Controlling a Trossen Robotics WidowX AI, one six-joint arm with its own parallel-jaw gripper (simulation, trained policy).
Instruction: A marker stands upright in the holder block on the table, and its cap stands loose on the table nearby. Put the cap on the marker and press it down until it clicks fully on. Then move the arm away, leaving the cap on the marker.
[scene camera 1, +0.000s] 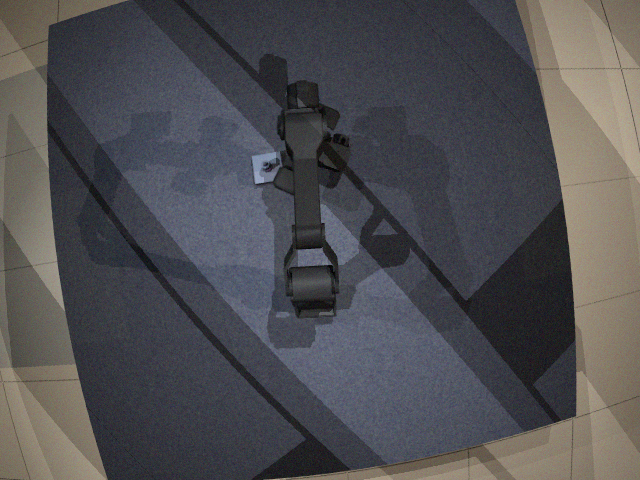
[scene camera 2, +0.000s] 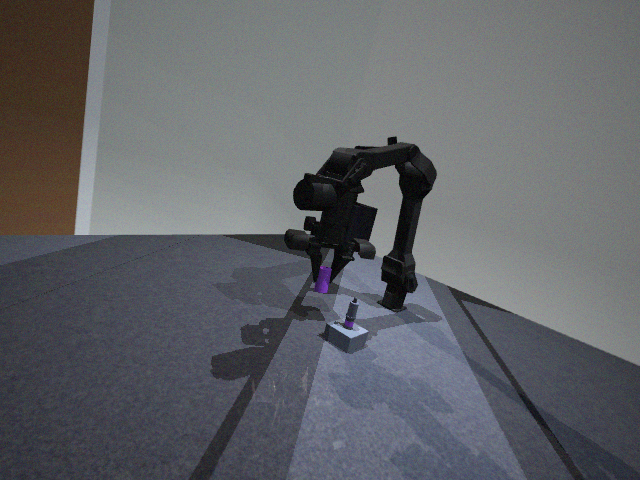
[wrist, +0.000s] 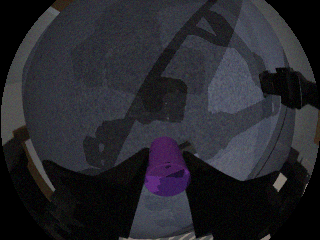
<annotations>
my gripper: scene camera 1; scene camera 2; wrist 165, 154
same spot on my gripper: (scene camera 2: 342, 257) = (scene camera 1: 288, 155)
</annotations>
